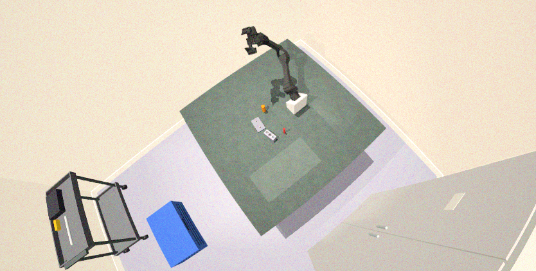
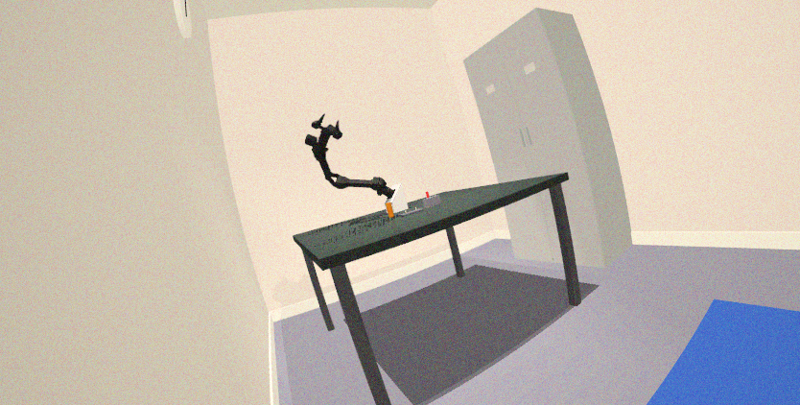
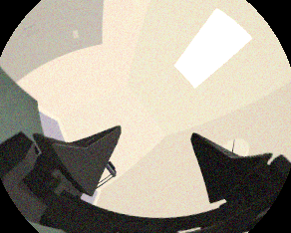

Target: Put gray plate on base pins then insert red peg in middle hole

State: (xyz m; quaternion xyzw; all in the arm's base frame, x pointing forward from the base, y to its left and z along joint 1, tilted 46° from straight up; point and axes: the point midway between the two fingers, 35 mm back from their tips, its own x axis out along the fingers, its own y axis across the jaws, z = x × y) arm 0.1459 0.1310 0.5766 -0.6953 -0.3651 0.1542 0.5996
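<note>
Right now the gray plate is 170 mm ahead of my gripper tip, 390 mm to the left of it and 590 mm below it. The rest, counted from my gripper tip: orange cylinder (70 mm ahead, 180 mm to the left, 590 mm below); red peg (70 mm ahead, 440 mm to the left, 590 mm below).
</note>
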